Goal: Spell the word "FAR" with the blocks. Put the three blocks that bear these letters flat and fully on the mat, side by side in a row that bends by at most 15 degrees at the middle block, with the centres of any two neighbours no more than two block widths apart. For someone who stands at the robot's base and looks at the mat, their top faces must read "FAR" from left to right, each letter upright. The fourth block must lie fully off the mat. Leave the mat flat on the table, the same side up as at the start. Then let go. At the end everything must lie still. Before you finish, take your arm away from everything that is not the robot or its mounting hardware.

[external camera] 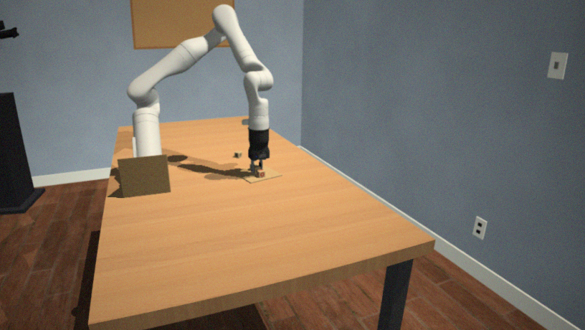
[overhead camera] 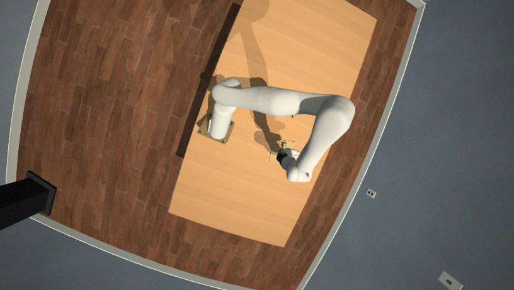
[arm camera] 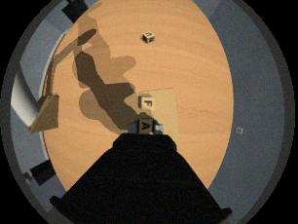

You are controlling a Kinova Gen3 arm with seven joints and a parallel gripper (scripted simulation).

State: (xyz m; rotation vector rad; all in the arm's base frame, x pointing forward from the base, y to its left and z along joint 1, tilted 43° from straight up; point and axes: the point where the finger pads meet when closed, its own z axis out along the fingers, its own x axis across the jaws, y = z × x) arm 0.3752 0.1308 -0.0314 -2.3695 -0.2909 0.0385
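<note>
Right now my hand is 3 cm above the tan mat.
</note>
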